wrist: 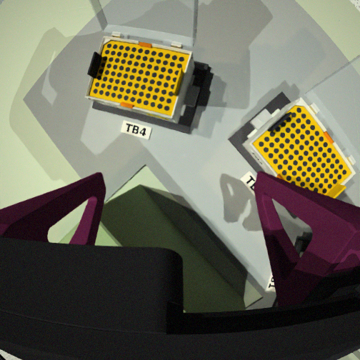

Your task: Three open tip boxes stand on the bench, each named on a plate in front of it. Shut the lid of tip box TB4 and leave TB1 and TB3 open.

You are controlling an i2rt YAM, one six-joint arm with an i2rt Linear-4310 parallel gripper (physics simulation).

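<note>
Tip box TB4 (137,77), with a yellow rack of dark holes, stands at the upper left on a dark base. Its clear lid (150,15) stands open at its far edge and runs out of the top of the view. The name plate TB4 (136,129) lies in front of it. Tip box TB3 (302,150) is at the right, turned at an angle, its clear lid (337,95) open; its plate (248,181) is partly hidden by the right finger. TB1's box is hidden; part of a further plate (271,282) shows. My gripper (179,180) is open and empty, nearer the bottom of the view than TB4.
A dark green block-like shape (165,240) with sloping sides lies between and beyond the fingers, below TB4's plate. A dark holder (200,95) sticks out at TB4's right side. The grey bench surface (200,150) runs between the two boxes.
</note>
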